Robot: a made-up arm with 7 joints. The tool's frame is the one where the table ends. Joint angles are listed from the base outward.
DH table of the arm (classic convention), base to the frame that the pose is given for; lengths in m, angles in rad. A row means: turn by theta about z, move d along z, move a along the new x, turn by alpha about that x. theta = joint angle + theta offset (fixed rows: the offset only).
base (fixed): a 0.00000, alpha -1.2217, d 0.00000, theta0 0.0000
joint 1: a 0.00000, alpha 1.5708, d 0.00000, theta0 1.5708
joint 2: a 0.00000, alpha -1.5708, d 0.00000, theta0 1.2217
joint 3: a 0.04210, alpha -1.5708, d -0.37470, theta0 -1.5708
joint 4: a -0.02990, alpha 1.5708, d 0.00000, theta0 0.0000
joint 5: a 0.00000, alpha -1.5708, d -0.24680, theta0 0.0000
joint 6: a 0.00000, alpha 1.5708, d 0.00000, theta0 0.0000
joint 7: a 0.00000, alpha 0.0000, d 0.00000, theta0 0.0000
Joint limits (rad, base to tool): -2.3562..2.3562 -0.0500..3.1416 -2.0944..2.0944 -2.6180..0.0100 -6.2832..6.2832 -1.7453..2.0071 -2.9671..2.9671
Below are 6 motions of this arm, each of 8 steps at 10 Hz.
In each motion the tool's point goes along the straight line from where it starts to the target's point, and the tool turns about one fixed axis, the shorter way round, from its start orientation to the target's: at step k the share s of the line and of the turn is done. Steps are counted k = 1, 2, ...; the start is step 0. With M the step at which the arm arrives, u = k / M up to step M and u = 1 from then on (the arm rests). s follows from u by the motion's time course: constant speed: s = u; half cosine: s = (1 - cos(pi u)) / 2; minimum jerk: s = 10 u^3 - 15 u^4 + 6 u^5.
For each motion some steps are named. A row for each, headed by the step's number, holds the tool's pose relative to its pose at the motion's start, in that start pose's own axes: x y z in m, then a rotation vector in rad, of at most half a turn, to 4 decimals.
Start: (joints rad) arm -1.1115 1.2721 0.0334 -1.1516 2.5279 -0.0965 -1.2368
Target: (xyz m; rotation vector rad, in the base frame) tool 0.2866 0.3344 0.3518 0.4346 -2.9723 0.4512
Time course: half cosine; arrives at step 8
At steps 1, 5, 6, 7, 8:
1: 0.0053 -0.0018 -0.0015 0.0061 -0.0211 -0.0123
5: 0.0965 -0.0336 -0.0277 0.1099 -0.3826 -0.2243
6: 0.1192 -0.0414 -0.0341 0.1357 -0.4724 -0.2769
7: 0.1343 -0.0467 -0.0385 0.1529 -0.5324 -0.3121
8: 0.1396 -0.0486 -0.0400 0.1590 -0.5534 -0.3244

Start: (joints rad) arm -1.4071 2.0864 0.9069 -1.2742 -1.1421 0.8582 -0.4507
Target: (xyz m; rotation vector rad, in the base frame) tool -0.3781 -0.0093 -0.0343 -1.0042 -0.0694 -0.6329
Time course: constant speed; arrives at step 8
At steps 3, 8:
3: -0.1441 0.1352 0.0108 0.6656 -0.1897 0.4801
8: -0.3843 0.3604 0.0287 1.7748 -0.5059 1.2802

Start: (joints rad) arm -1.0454 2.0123 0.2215 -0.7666 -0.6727 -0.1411 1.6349
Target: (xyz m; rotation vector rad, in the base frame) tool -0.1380 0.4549 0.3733 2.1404 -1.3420 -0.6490
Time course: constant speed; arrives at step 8
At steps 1, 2, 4, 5, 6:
1: 0.0112 0.0134 0.0071 -0.0587 -0.0098 -0.1592
2: 0.0225 0.0267 0.0143 -0.1174 -0.0196 -0.3183
4: 0.0450 0.0535 0.0285 -0.2349 -0.0392 -0.6367
5: 0.0562 0.0668 0.0357 -0.2936 -0.0491 -0.7958
6: 0.0674 0.0802 0.0428 -0.3523 -0.0589 -0.9550

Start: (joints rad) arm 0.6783 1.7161 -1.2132 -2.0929 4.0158 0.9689 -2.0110
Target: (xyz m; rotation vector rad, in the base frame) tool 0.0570 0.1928 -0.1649 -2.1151 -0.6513 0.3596
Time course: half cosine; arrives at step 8
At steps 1, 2, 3, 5, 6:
1: 0.0009 -0.0055 -0.0059 -0.0441 0.0102 -0.0013
2: 0.0035 -0.0211 -0.0227 -0.1699 0.0392 -0.0051
3: 0.0074 -0.0444 -0.0479 -0.3580 0.0827 -0.0107
5: 0.0165 -0.0994 -0.1072 -0.8019 0.1853 -0.0239
6: 0.0204 -0.1227 -0.1324 -0.9900 0.2287 -0.0295

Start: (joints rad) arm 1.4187 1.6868 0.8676 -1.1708 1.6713 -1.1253 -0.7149
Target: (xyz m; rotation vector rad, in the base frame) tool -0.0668 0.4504 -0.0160 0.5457 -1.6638 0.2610
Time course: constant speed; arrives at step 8
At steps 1, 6, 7, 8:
1: 0.0091 0.0087 0.0219 -0.0300 0.0719 0.1212
6: 0.0544 0.0523 0.1316 -0.1800 0.4312 0.7270
7: 0.0635 0.0610 0.1536 -0.2100 0.5030 0.8482
8: 0.0725 0.0697 0.1755 -0.2401 0.5749 0.9694

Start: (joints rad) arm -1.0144 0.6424 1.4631 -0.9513 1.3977 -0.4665 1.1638
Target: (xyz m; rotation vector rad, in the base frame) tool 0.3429 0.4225 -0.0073 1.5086 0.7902 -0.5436
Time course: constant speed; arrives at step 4
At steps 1, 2, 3, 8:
1: -0.0213 -0.0076 0.0015 -0.0002 0.0511 0.1014
2: -0.0427 -0.0153 0.0029 -0.0005 0.1023 0.2028
3: -0.0640 -0.0229 0.0044 -0.0007 0.1534 0.3041
8: -0.0853 -0.0306 0.0059 -0.0010 0.2045 0.4055

